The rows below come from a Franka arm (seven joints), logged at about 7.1 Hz.
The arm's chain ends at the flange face. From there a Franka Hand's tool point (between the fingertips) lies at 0.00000 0.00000 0.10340 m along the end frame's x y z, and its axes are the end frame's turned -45 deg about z.
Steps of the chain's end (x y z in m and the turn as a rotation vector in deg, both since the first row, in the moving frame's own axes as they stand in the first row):
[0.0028 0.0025 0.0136 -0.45 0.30 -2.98]
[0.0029 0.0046 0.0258 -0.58 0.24 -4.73]
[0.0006 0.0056 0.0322 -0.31 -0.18 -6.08]
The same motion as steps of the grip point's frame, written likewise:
[0.0000 0.0047 0.0136 -0.53 -0.11 -2.98]
[-0.0016 0.0064 0.0258 -0.58 -0.24 -4.73]
[-0.0042 0.0046 0.0322 -0.09 -0.35 -6.08]

